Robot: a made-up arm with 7 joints.
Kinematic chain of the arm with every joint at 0, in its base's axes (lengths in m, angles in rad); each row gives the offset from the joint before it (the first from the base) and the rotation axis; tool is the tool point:
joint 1: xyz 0 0.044 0 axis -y
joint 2: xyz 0 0.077 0 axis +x
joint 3: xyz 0 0 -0.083 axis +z
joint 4: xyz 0 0 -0.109 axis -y
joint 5: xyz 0 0 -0.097 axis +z
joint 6: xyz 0 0 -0.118 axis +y
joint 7: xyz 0 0 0 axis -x
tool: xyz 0 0 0
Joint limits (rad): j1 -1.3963..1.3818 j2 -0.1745..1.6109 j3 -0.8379..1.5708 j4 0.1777..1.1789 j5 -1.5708..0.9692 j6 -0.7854..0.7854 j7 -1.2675..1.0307
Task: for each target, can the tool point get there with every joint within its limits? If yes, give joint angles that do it. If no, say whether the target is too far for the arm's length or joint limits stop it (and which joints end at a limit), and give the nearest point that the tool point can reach.
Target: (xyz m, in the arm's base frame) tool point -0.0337 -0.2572 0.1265
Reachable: no: joint limits stop it (at a limit: joint 1, joint 2, joint 3, joint 4) | nearest point 0.2649 -0.0720 0.0847 | short by 0.354 m
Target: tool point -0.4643 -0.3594 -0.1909
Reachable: no: too far | nearest point -0.3002 -0.0483 -0.1542 | short by 0.354 m
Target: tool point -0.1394 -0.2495 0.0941
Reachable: no: joint limits stop it (at a limit: joint 1, joint 2, joint 3, joint 4) | nearest point -0.2175 -0.0720 -0.1733 | short by 0.330 m
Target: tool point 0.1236 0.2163 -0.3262
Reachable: yes | joints -0.1107 0.0669 0.4377 0.9546 -0.0663 -0.3366 0.3549
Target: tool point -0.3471 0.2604 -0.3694
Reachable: no: too far | nearest point -0.2677 0.2285 -0.2849 | short by 0.120 m
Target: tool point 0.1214 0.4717 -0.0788
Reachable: yes | joints -0.2527 1.3045 0.3362 0.7425 -0.5311 0.5161 -1.0009
